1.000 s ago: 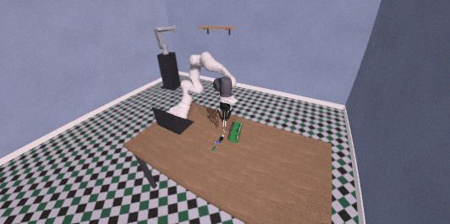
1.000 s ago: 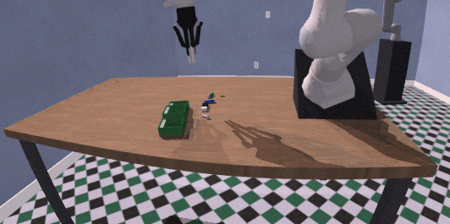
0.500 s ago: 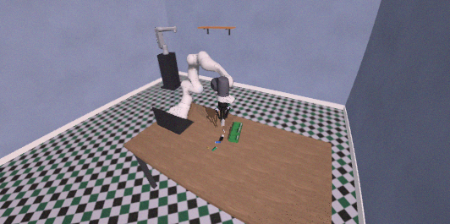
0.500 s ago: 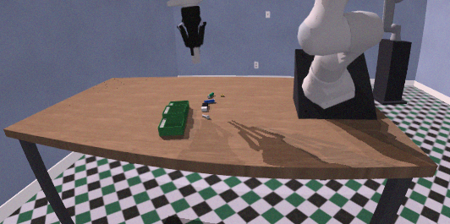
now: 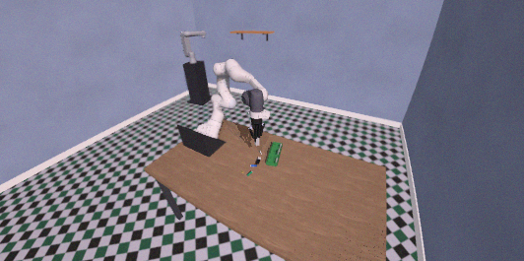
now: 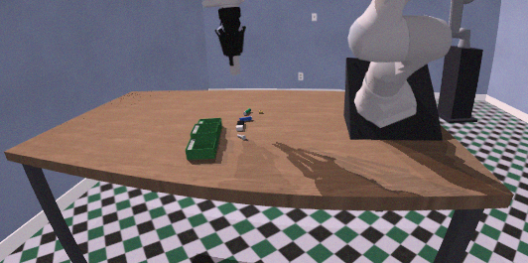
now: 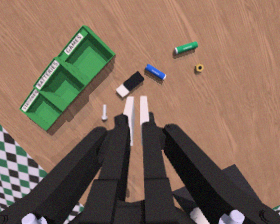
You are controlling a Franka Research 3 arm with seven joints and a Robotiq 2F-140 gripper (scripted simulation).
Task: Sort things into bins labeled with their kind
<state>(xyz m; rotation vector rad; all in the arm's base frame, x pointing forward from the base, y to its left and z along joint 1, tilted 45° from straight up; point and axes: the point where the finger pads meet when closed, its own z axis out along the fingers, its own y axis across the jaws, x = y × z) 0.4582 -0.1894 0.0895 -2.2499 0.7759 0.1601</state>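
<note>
Right now my hand is 90 mm short of the joined green bins, 140 mm to the right of it and 200 mm above it. The rest, counted from my hand: green cylinder (20 mm behind, 120 mm to the right, 220 mm below); then black-and-white block (10 mm behind, 30 mm to the left, 220 mm below); then blue cylinder (20 mm behind, 40 mm to the right, 220 mm below).
</note>
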